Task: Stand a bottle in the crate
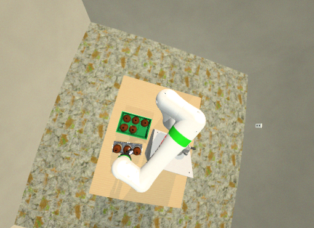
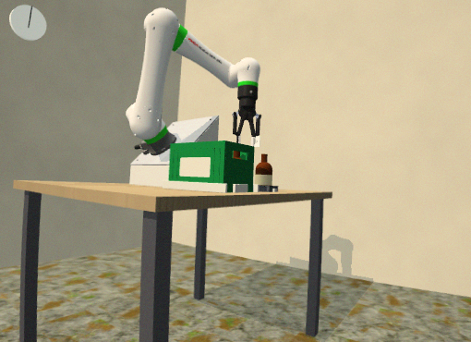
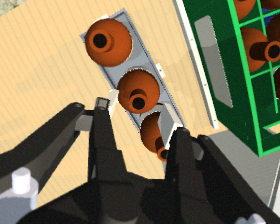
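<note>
Now: the brown bottle 12 cm below my hand. From my hand the other things lie so: grey tray 19 cm below; green crate 23 cm to the right, 12 cm below.
</note>
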